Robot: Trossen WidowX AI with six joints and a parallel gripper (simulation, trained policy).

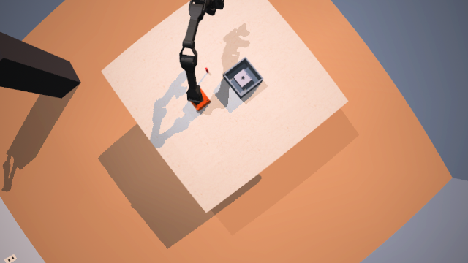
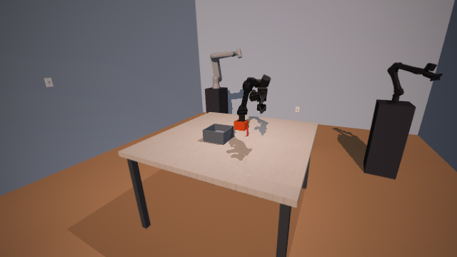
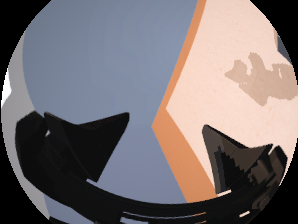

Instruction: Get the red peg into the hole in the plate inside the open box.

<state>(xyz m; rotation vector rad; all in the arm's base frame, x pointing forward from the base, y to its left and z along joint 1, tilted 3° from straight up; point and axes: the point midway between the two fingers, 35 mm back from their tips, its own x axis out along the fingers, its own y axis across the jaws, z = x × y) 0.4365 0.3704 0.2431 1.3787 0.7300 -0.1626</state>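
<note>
My gripper tip is 290 mm past the red peg, 240 mm to the left of it and 290 mm above it. Round my gripper tip: grey box 120 mm behind, 420 mm to the right, 300 mm below; then plate 120 mm behind, 420 mm to the right, 280 mm below.
</note>
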